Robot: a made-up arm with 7 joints.
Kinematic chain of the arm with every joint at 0, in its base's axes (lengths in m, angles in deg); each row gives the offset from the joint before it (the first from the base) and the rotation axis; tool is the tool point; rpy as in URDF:
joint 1: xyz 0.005 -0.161 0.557 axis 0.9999 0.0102 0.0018
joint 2: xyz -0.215 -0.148 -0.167 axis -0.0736 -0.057 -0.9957
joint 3: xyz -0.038 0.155 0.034 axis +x
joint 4: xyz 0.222 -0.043 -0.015 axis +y
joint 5: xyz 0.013 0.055 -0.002 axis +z
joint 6: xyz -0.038 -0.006 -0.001 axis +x
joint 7: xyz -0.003 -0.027 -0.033 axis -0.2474 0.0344 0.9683
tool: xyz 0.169 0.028 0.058 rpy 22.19 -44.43 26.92
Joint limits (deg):
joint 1: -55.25..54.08
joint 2: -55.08..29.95
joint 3: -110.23..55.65
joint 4: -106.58..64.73
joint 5: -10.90..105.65
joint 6: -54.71..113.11
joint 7: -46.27..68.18
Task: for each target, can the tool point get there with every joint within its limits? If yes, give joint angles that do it. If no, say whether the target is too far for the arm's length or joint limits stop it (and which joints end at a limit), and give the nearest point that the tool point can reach.
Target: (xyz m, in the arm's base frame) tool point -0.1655 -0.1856 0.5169
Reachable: yes | joints -40.72 -20.39 10.53 -73.55 6.27 97.32 45.85
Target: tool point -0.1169 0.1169 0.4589
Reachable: yes | joints 33.23 -32.62 -62.18 0.00 64.49 -18.78 -2.52
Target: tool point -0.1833 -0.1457 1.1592
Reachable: no: joint limits stop it (at a limit: joint 1, joint 2, joint 3, joint 5, joint 7) | nearest point -0.2039 -0.0302 0.7444 | short by 0.431 m
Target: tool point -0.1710 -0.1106 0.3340
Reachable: yes | joints 6.48 -17.22 -65.23 -92.27 76.46 56.44 43.16
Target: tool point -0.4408 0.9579 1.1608
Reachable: no: too far | nearest point -0.2731 0.1558 0.6587 | short by 0.961 m
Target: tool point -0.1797 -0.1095 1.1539
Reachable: no: joint limits stop it (at a limit: joint 1, joint 3, joint 5, joint 7) | nearest point -0.2026 -0.0210 0.7466 | short by 0.417 m
